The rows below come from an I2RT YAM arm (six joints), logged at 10 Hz.
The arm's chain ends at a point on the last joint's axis. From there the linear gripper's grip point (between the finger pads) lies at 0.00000 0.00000 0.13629 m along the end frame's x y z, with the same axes.
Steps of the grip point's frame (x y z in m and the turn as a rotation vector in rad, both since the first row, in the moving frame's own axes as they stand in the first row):
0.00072, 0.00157, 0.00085, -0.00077, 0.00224, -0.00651
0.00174, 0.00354, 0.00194, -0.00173, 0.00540, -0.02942
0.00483, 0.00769, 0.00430, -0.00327, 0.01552, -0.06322
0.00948, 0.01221, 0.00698, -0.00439, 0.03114, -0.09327
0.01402, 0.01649, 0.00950, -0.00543, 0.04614, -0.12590
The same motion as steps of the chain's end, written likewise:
0.00041, 0.00147, 0.00085, -0.00077, 0.00224, -0.00651
0.00100, 0.00332, 0.00194, -0.00173, 0.00540, -0.02942
0.00270, 0.00731, 0.00432, -0.00327, 0.01552, -0.06322
0.00521, 0.01181, 0.00705, -0.00439, 0.03114, -0.09327
0.00770, 0.01615, 0.00965, -0.00543, 0.04614, -0.12590

